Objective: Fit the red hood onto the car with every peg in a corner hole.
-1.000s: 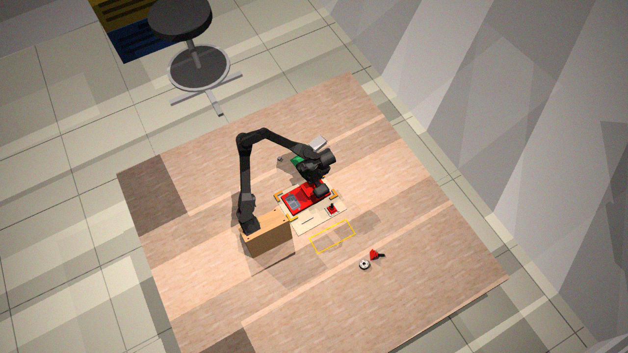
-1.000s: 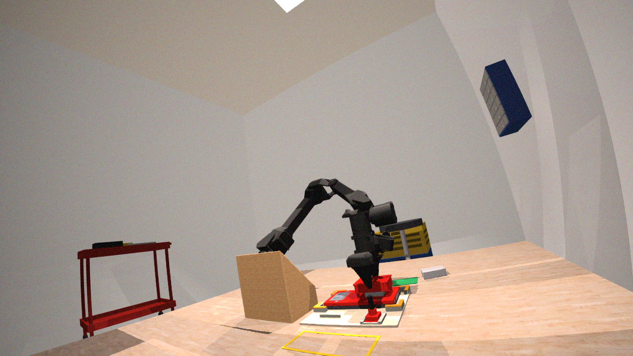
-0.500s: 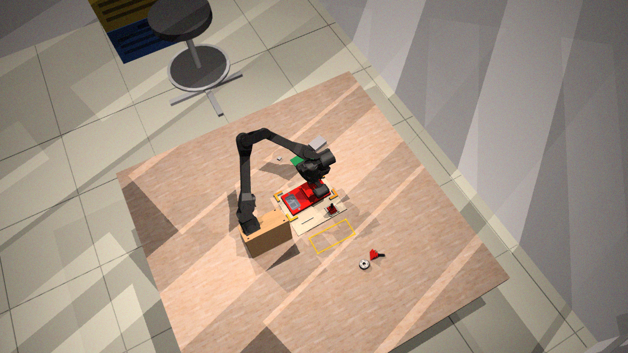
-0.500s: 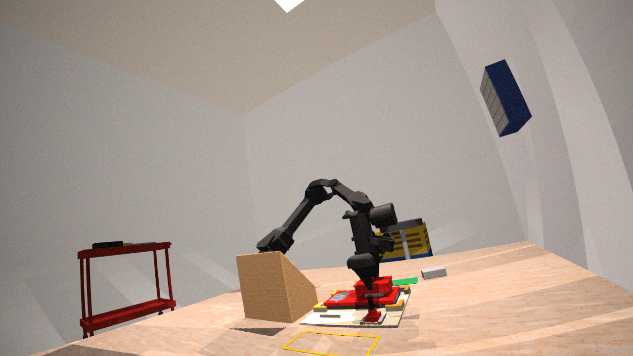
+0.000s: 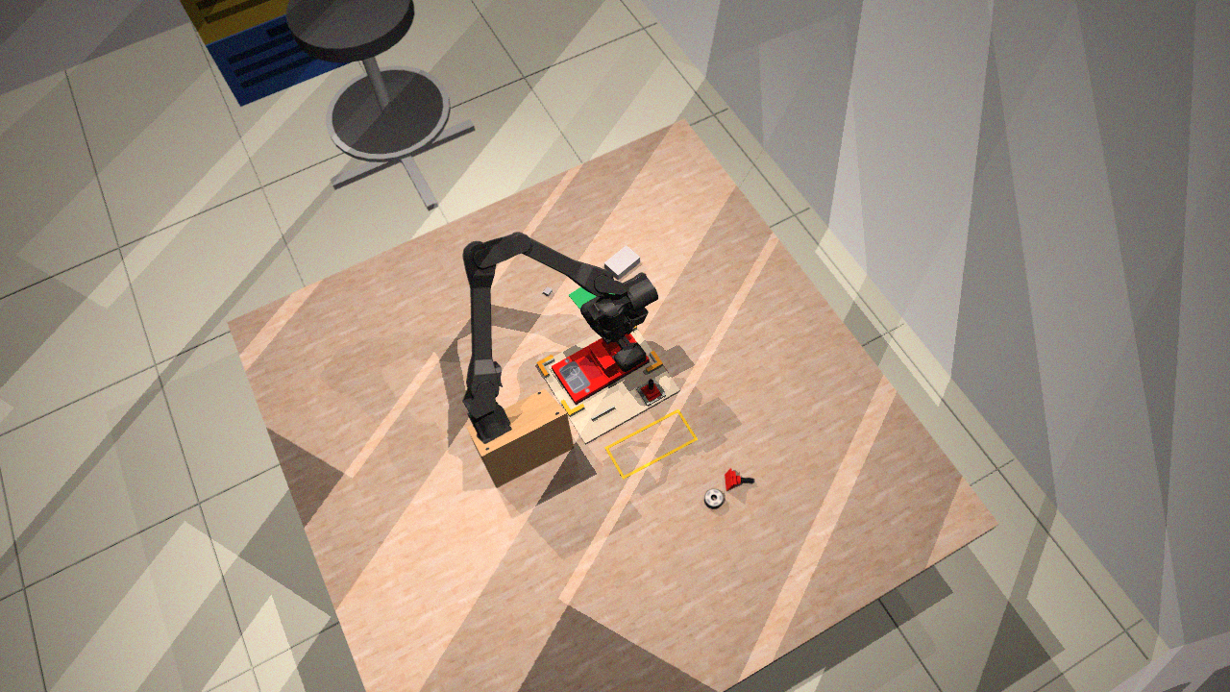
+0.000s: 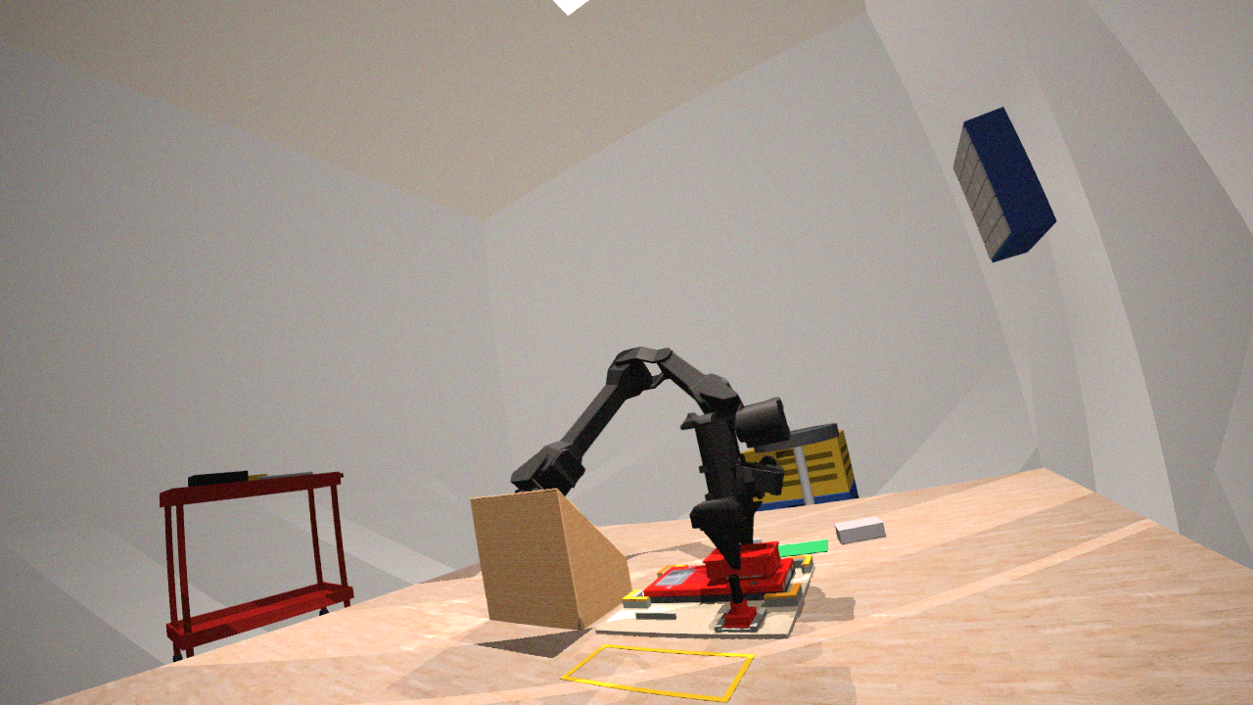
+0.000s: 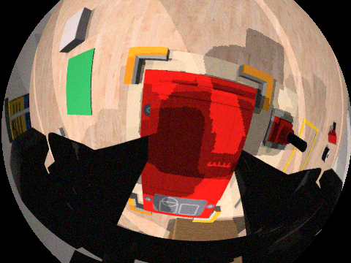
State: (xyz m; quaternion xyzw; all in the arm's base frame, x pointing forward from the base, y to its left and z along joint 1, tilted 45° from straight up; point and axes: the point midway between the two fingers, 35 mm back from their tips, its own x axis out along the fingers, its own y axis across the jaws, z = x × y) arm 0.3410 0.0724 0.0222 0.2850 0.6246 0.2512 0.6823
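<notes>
The red hood is right at my gripper tip. The rest, counted from my gripper tip: green patch: 50 mm ahead, 180 mm to the left, 40 mm below; grey engine block: 20 mm below; jig plate: 40 mm behind, 20 mm to the right, 30 mm below.
</notes>
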